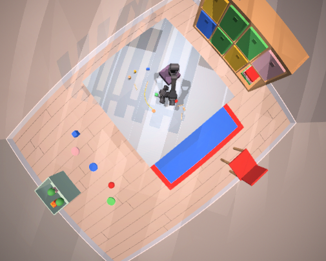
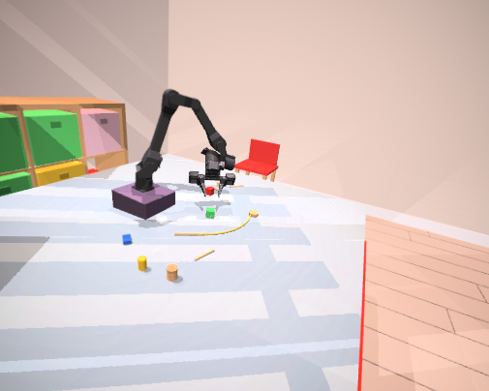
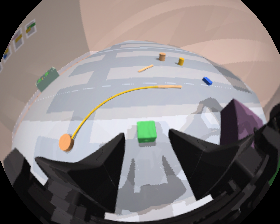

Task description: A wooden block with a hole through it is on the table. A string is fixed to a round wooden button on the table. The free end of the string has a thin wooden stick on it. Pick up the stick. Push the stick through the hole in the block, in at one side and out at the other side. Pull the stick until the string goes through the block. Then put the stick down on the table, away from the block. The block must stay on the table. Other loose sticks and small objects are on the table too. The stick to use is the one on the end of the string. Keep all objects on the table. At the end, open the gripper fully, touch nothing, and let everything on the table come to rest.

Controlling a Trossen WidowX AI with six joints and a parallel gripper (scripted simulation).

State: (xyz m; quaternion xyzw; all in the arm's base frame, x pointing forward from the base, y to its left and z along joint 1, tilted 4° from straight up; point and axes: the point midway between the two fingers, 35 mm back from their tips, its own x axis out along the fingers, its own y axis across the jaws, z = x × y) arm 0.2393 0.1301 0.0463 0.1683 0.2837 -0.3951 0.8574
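Right now my gripper tip is 6 cm above the green block, 2 cm to the left of it and 1 cm short of it. The rest, counted from my gripper tip: round wooden button 14 cm ahead, 11 cm to the left, 7 cm below; then red cube 16 cm to the left, 12 cm behind, 6 cm below; then tan piece 28 cm to the left, 15 cm behind, 6 cm below.
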